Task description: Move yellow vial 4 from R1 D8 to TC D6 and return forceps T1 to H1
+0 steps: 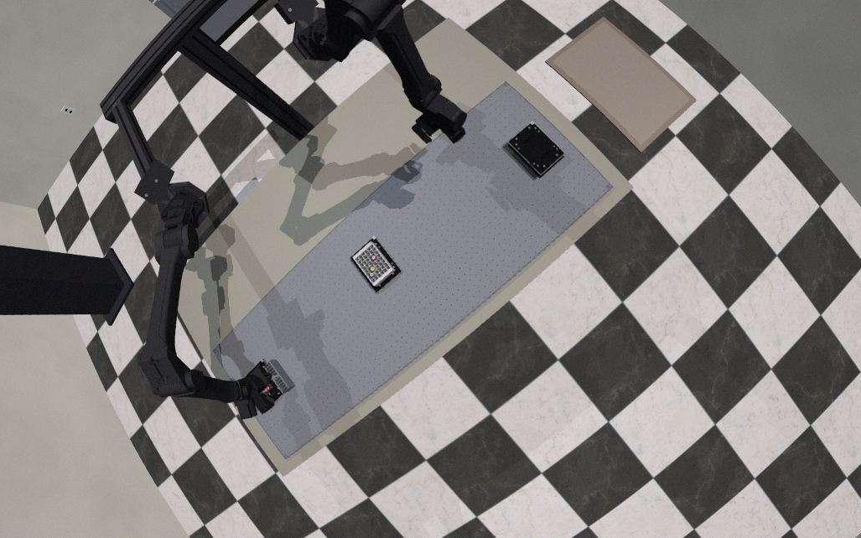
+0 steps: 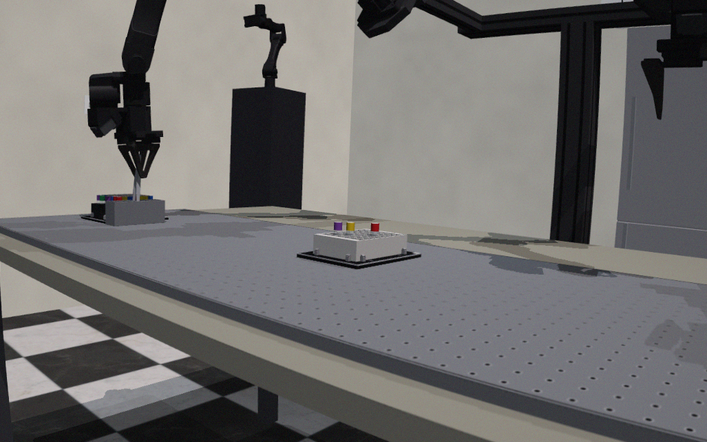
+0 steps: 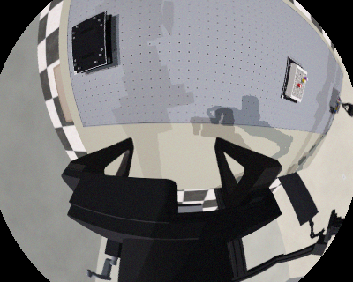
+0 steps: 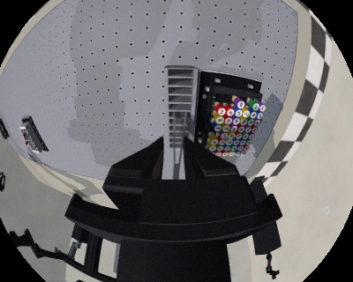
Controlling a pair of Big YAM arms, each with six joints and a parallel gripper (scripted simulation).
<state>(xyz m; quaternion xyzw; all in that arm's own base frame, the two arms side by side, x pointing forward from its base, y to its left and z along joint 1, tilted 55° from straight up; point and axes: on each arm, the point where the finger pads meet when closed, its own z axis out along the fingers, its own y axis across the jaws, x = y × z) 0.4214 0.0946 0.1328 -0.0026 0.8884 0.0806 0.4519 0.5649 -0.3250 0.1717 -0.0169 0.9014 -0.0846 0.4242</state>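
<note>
The grey holder H1 is 9 cm below my right hand, 1 cm to the right of it and 1 cm ahead of it. Also, from my right hand: white tube carrier TC 56 cm to the left, 9 cm below, 1 cm ahead.
</note>
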